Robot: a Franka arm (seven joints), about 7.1 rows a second.
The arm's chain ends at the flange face. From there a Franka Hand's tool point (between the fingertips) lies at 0.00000 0.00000 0.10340 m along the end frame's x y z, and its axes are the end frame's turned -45 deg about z.
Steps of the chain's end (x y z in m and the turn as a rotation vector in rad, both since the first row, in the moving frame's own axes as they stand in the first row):
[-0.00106, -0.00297, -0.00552, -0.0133, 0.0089, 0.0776]
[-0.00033, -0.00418, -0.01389, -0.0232, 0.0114, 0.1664]
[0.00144, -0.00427, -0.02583, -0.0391, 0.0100, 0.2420]
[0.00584, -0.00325, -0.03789, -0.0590, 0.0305, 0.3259]
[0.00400, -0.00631, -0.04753, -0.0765, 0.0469, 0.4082]
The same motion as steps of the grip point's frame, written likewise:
[0.00097, -0.00124, -0.00553, -0.0157, -0.0031, 0.0776]
[0.00165, -0.00074, -0.01392, -0.0245, -0.0083, 0.1664]
[0.00150, 0.00130, -0.02591, -0.0347, -0.0206, 0.2420]
[0.00333, 0.00792, -0.03812, -0.0633, -0.0202, 0.3259]
[0.00337, 0.00669, -0.04794, -0.0873, -0.0209, 0.4082]

